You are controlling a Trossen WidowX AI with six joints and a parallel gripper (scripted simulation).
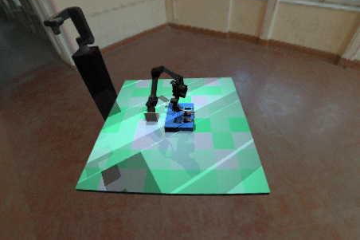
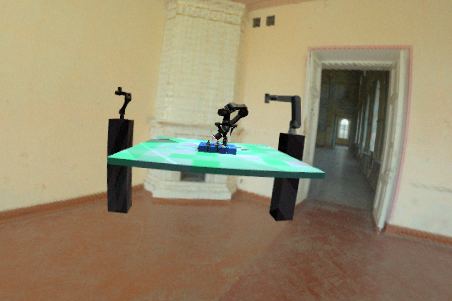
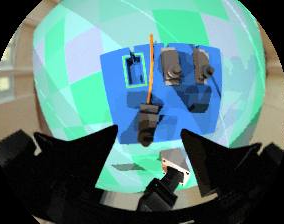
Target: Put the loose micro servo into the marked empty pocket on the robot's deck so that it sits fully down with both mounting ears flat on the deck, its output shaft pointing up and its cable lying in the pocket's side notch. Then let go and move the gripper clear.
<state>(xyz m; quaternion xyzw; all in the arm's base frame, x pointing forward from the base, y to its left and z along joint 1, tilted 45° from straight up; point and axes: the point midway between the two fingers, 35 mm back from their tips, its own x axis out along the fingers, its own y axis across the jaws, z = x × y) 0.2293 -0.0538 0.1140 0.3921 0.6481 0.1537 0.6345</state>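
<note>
Right now my gripper tip is 110 mm above the blue deck, 50 mm to the left of it and 30 mm past it.
</note>
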